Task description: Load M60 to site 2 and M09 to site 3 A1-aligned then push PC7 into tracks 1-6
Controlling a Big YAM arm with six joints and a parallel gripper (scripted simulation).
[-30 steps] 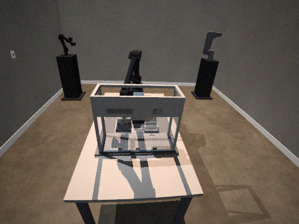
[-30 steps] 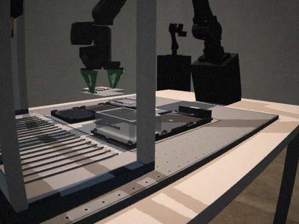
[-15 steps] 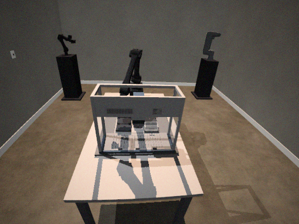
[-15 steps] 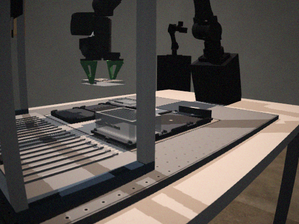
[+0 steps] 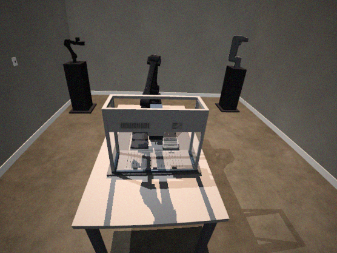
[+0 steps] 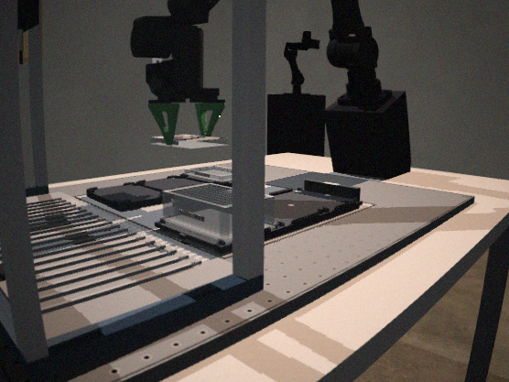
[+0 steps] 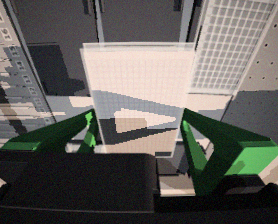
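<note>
Right now my hand is 21 cm to the right of the carrier PC7, 9 cm above it and 2 cm short of it. Also, from my hand: deep-well block M09: 21 cm to the left, 12 cm ahead, 8 cm below; then nest S3: 11 cm ahead, 10 cm below, 4 cm to the right; then grey frame post: 36 cm to the left, 21 cm ahead, 15 cm above.
</note>
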